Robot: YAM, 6 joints.
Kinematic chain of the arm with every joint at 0, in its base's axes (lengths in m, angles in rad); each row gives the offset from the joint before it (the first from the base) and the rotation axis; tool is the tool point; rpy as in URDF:
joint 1: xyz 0 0 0.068 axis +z
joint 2: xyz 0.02 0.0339 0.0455 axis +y
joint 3: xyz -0.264 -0.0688 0 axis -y
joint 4: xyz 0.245 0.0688 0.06 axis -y
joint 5: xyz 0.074 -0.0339 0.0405 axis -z
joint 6: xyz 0.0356 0 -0.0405 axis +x
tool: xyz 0 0 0 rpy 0 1.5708 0
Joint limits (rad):
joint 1: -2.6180..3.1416
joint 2: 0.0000..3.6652
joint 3: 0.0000..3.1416
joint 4: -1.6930..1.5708
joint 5: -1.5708..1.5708
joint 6: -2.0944..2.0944
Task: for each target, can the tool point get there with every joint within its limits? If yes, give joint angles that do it. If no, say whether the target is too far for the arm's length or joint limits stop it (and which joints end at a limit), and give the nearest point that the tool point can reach.
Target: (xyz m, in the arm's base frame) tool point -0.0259 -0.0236 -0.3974
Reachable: no: joint limits stop it (at a limit: joint 2) | nearest point -0.0524 -0.0478 -0.3337 | short by 0.073 m
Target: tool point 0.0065 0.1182 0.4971
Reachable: yes | joints -1.3540 0.2758 1.3685 -0.2592 -1.1051 -0.6611
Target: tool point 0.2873 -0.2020 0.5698
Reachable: yes | joints -0.5642 1.6968 2.1032 0.0084 0.5014 -0.1410
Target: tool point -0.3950 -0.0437 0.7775
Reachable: no: too far | nearest point -0.3272 -0.0088 0.6575 | short by 0.142 m
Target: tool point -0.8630 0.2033 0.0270
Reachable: no: too far | nearest point -0.6256 0.1474 0.0513 | short by 0.245 m
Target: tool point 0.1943 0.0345 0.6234
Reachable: yes | joints 0.0123 1.3614 1.9062 0.4176 -1.1228 -0.8652
